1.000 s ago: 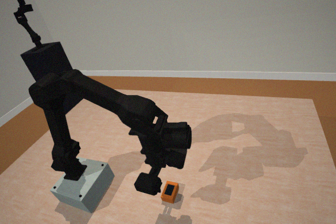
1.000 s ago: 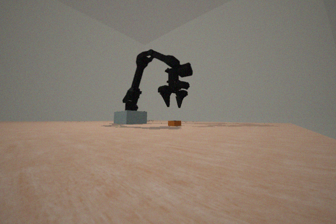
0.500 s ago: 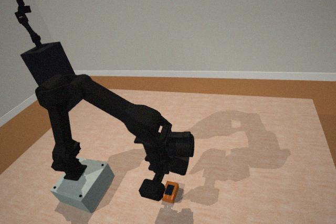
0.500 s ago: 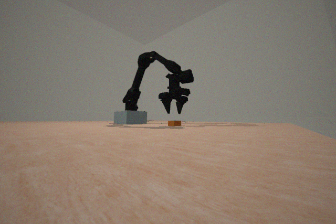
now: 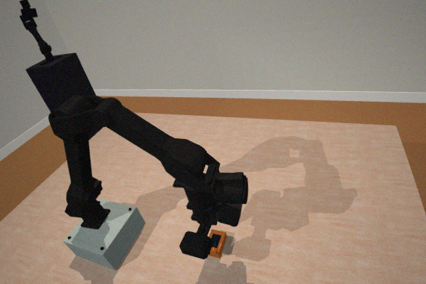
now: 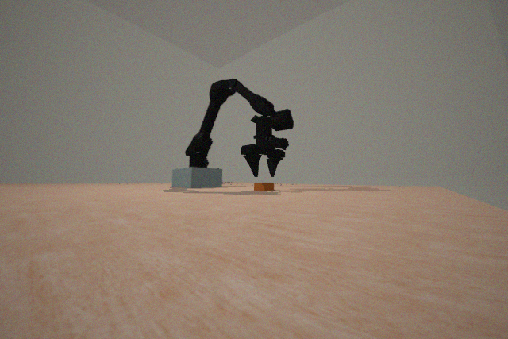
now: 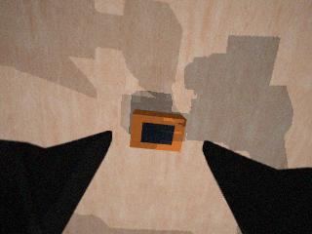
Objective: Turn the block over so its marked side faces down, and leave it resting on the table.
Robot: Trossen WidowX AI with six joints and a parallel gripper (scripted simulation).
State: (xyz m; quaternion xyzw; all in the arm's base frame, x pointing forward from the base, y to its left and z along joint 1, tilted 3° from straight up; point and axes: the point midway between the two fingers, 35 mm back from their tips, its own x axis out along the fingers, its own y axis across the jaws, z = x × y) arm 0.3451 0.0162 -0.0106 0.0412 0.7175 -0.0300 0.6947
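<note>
Right now the orange block is 3 cm below my gripper tip.
</note>
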